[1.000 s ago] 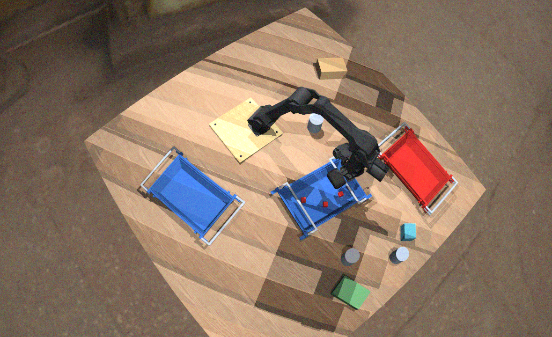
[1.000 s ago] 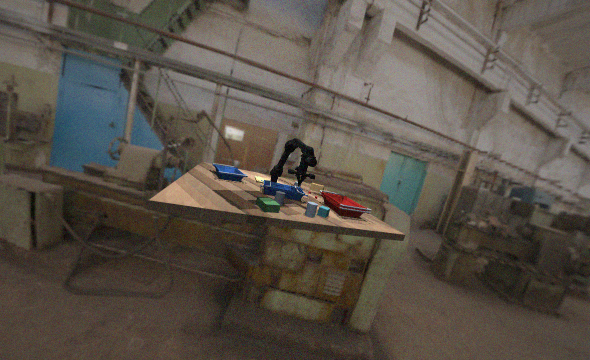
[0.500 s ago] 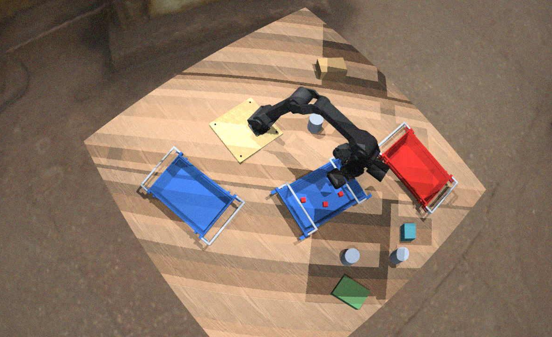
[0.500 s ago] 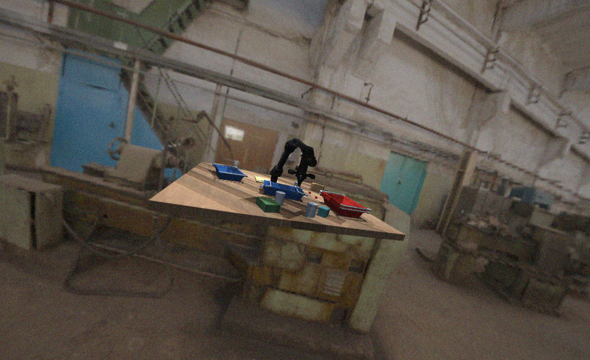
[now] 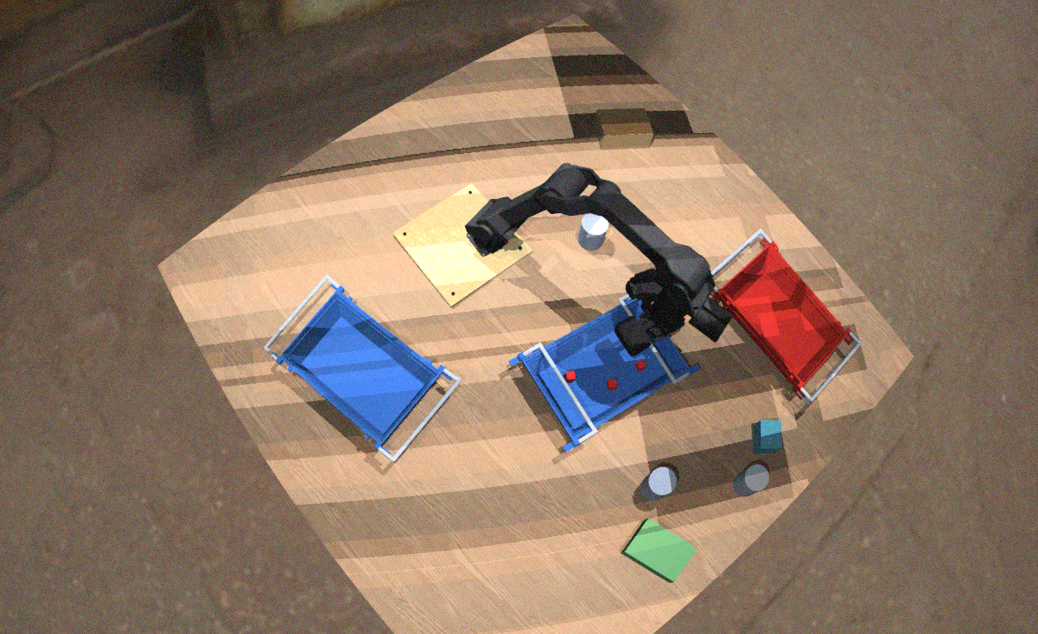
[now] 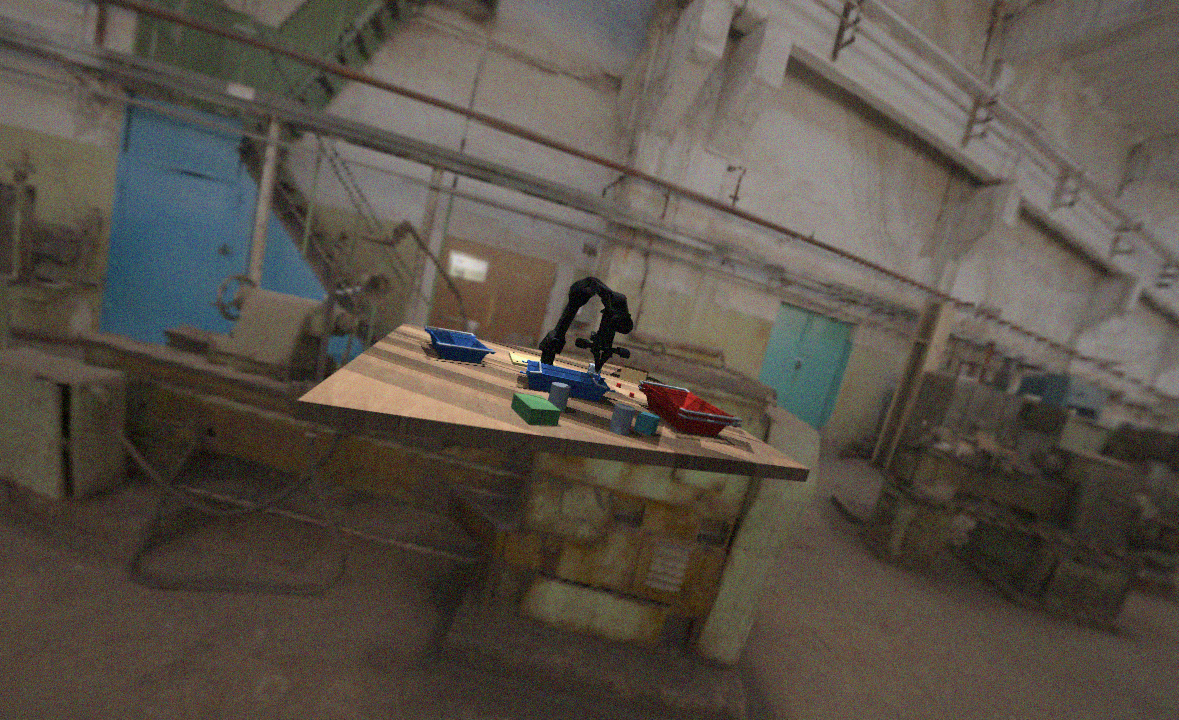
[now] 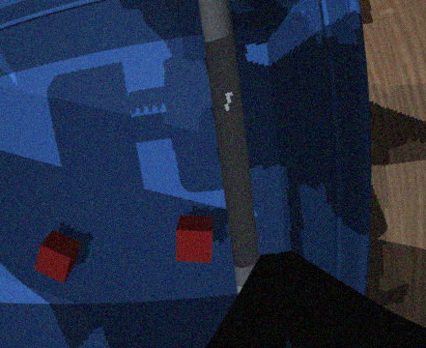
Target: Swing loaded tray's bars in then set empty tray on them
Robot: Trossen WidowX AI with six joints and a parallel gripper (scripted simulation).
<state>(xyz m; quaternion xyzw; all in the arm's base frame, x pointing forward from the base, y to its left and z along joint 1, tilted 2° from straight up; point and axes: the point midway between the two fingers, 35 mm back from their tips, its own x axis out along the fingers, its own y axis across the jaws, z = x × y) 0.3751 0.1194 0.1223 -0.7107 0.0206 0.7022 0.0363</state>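
The blue tray lies 270 mm behind my gripper tip, 490 mm to the right of it and 40 mm below it. Round my gripper tip: cyan cube (310 mm ahead, 90 mm to the left, 60 mm below); then green block (350 mm ahead, 230 mm to the right, 70 mm below); then tan box (440 mm behind, 310 mm to the left, 60 mm below).
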